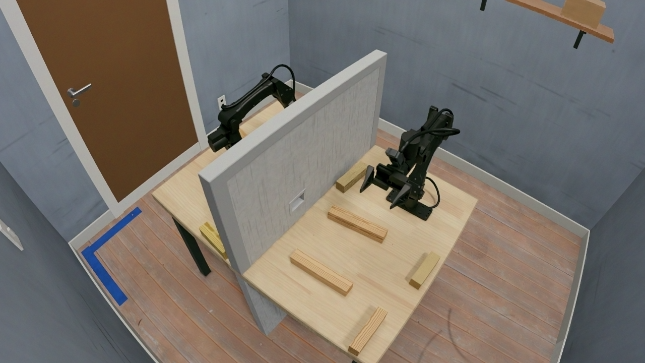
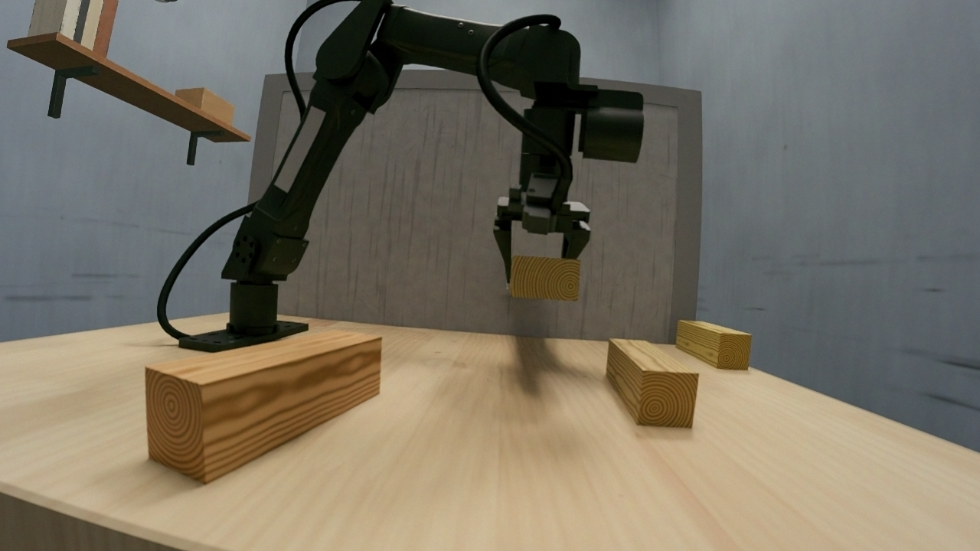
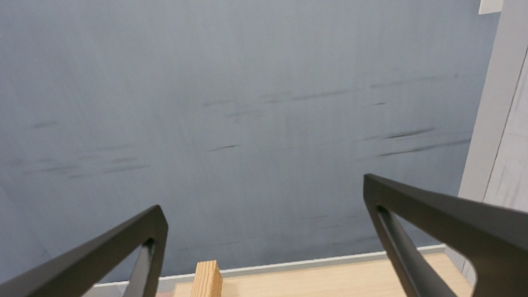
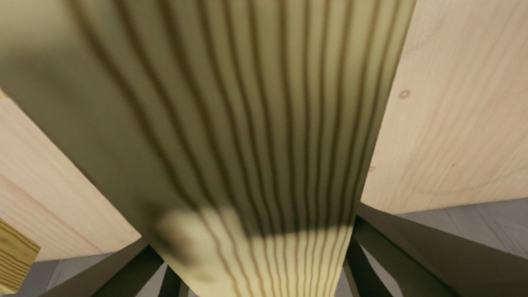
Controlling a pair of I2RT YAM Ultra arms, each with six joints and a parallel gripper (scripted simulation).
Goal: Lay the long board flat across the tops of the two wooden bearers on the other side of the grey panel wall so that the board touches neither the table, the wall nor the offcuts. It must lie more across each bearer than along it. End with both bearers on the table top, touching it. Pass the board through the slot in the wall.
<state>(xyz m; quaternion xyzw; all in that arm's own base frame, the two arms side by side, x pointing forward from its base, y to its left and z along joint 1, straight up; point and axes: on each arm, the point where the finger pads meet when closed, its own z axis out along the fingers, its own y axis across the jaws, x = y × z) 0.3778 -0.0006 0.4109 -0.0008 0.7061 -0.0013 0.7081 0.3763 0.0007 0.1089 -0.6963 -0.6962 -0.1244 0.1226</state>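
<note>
Now: right hand 5 cm to the right of the long pale board. The rest, counted from my right hand: wooden bearer 11 cm ahead, 50 cm to the left, 9 cm below; thick block 16 cm behind, 24 cm to the right, 8 cm below.
</note>
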